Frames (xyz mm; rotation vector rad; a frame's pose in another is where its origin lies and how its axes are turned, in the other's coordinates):
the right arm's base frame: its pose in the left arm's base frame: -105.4 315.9 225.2 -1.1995 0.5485 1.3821
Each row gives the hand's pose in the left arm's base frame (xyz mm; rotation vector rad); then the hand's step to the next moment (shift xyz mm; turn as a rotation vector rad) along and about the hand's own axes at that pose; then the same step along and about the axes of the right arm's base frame.
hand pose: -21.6 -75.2 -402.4 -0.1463 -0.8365 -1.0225
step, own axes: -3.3 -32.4 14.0 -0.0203 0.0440 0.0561
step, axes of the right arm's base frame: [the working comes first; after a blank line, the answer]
step, axes of the left arm's base frame: -34.4 -8.6 -1.0 -0.0005 0.0645 0.0365

-9.5 34.0 3.7 -0.0035 -0.0254 0.0695
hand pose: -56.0 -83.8 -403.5 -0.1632 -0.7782 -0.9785
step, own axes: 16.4 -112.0 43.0 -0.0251 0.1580 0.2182
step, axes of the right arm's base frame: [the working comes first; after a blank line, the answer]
step, axes of the left arm's base frame: -106.1 -55.4 18.4 0.0046 0.2067 0.1745

-61.0 104.4 -5.9 -0.0607 -0.1054 0.2417
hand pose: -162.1 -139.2 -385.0 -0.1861 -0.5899 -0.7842
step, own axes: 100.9 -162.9 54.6 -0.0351 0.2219 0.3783
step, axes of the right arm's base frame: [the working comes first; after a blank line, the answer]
step, axes of the left arm's base frame: -83.0 -155.6 92.7 -0.0243 0.3168 0.3044

-166.0 82.1 -73.6 -0.1315 -0.1442 0.3943
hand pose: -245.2 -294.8 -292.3 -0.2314 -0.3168 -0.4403
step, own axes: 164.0 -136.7 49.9 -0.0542 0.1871 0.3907
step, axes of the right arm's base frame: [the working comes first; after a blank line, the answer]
step, axes of the left arm's base frame: 66.5 -168.3 123.9 -0.0595 0.2969 0.3145

-170.1 -62.8 -123.3 -0.1558 -0.1105 0.3926
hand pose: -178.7 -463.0 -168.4 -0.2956 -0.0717 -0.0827
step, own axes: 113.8 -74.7 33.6 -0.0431 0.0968 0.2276
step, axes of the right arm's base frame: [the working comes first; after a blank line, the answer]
step, axes of the left arm's base frame: 104.3 -69.4 63.0 -0.0472 0.1622 0.1857

-65.8 -100.6 -72.3 -0.1002 -0.0512 0.2244
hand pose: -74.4 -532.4 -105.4 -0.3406 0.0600 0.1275
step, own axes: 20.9 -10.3 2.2 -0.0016 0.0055 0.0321
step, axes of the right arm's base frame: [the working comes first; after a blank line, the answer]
step, axes of the left arm's base frame: 22.2 -6.5 3.8 -0.0011 0.0158 0.0285

-1.9 -20.2 -11.7 -0.0182 -0.0115 0.0245
